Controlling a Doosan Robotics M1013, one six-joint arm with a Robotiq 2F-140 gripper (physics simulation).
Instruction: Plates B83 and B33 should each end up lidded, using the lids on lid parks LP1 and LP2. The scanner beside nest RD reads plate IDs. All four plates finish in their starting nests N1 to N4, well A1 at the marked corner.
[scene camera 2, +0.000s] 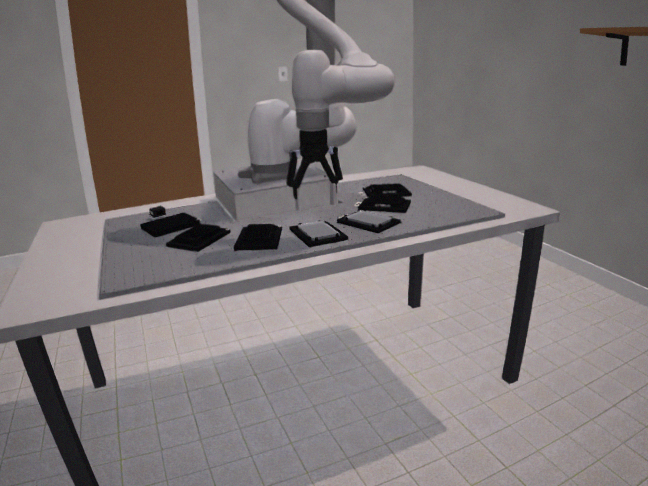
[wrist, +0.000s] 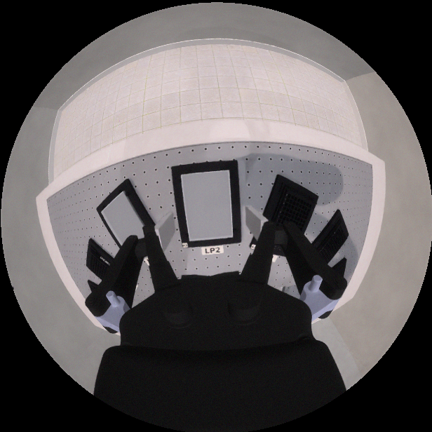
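Where they show: gripper, fingertip midpoint: (scene camera 2: 316, 207); arm's base, link origin: (scene camera 2: 272, 175).
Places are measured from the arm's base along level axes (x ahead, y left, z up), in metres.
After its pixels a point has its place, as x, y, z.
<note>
A light grey lid (scene camera 2: 318, 229) @[0.436, 0.031, -0.074] (wrist: 207, 205) lies on lid park LP2 (scene camera 2: 320, 241) @[0.510, 0.012, -0.083] (wrist: 177, 215). My gripper (scene camera 2: 315, 198) @[0.430, 0.028, -0.008] (wrist: 209, 217) is open and empty above it, fingers toward either side of the park. A second light grey lid (scene camera 2: 372, 218) @[0.409, 0.216, -0.075] (wrist: 122, 215) lies on the neighbouring park. Dark plates sit in nests: one (scene camera 2: 260, 235) @[0.435, -0.140, -0.067] (wrist: 291, 202) beside LP2, another (scene camera 2: 199, 235) @[0.359, -0.307, -0.067] (wrist: 332, 234) farther along, and two (scene camera 2: 387, 189) @[0.143, 0.399, -0.067] (scene camera 2: 384, 202) @[0.294, 0.313, -0.066] at the far right in the scene view. Their IDs are unreadable. Nest RD (scene camera 2: 170, 224) @[0.189, -0.390, -0.075] is black; its contents are unclear.
The scanner (scene camera 2: 157, 210) @[0.052, -0.431, -0.060] stands behind nest RD at the table's back left in the scene view. The nests and parks curve across the grey perforated board (scene camera 2: 141, 272) @[0.506, -0.475, -0.092] (wrist: 160, 150). The robot's base block (scene camera 2: 272, 201) @[0.168, -0.043, -0.051] is behind the gripper. A wall shelf (scene camera 2: 617, 31) is at upper right.
</note>
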